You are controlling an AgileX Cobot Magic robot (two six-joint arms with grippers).
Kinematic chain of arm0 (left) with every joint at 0, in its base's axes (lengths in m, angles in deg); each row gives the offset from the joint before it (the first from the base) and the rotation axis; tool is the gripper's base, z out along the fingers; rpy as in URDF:
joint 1: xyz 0 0 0.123 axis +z
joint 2: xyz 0 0 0 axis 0.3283 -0.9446 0
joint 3: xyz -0.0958 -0.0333 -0.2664 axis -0.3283 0.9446 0
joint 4: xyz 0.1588 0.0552 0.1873 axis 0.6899 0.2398 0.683
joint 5: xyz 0 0 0 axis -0.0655 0.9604 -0.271
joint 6: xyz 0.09 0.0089 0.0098 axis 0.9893 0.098 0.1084
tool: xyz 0 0 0 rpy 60.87 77.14 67.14
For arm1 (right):
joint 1: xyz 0 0 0.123 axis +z
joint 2: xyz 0 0 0 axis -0.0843 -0.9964 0
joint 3: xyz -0.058 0.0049 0.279 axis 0.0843 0.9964 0
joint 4: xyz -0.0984 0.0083 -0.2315 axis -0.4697 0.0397 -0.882
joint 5: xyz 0 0 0 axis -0.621 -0.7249 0.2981
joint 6: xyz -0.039 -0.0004 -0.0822 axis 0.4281 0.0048 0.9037
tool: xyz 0 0 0 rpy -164.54 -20.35 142.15
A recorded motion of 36 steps. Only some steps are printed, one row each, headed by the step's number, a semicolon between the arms.
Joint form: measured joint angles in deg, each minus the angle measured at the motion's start. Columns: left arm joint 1, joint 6, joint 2, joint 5, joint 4, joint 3; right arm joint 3, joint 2, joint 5, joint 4, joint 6, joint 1.
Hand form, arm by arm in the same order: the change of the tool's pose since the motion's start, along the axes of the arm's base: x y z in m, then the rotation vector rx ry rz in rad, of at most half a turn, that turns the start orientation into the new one. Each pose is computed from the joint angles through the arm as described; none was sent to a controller.
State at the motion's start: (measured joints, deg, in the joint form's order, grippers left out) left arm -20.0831 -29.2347 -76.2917 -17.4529 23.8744 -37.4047; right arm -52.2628 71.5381 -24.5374 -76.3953 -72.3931 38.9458
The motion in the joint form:
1: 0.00 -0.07 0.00 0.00 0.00 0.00; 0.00 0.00 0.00 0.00 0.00 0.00
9: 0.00 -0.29 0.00 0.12 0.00 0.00; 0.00 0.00 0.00 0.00 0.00 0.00
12: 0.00 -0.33 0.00 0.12 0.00 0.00; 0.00 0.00 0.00 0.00 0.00 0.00
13: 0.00 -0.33 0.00 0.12 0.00 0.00; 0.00 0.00 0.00 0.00 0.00 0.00
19: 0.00 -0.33 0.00 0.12 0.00 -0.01; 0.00 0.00 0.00 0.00 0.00 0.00
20: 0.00 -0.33 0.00 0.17 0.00 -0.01; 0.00 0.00 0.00 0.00 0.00 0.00
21: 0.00 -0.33 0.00 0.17 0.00 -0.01; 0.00 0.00 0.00 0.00 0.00 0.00
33: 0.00 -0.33 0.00 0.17 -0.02 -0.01; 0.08 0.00 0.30 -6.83 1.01 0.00
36: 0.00 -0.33 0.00 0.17 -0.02 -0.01; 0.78 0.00 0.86 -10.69 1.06 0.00
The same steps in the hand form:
1: 0.0000 0.0000 0.0000 -0.0012 0.0000 0.0004; 0.0000 0.0000 0.0000 0.0000 0.0000 0.0000
9: -0.0001 0.0000 -0.0002 -0.0048 0.0021 0.0016; 0.0000 0.0000 0.0000 0.0000 0.0000 0.0000
12: -0.0001 0.0000 -0.0002 -0.0055 0.0021 0.0018; 0.0000 0.0000 0.0000 0.0000 0.0000 0.0000
13: -0.0001 0.0000 -0.0002 -0.0055 0.0021 0.0018; 0.0000 0.0000 0.0000 0.0000 0.0000 0.0000
19: -0.0001 0.0000 -0.0001 -0.0055 0.0019 0.0018; 0.0000 0.0000 0.0000 0.0000 0.0000 0.0000
20: -0.0001 0.0000 -0.0002 -0.0055 0.0028 0.0018; 0.0000 0.0000 0.0000 0.0000 0.0000 0.0000
21: -0.0001 0.0000 -0.0002 -0.0055 0.0028 0.0018; 0.0000 0.0000 0.0000 0.0000 0.0000 0.0000
33: -0.0001 0.0000 -0.0002 -0.0058 0.0028 0.0018; 0.0014 -0.0022 0.0024 -0.1133 -0.0750 -0.0052
36: -0.0001 0.0000 -0.0002 -0.0058 0.0028 0.0018; 0.0023 -0.0027 0.0004 -0.1731 -0.1090 -0.0039

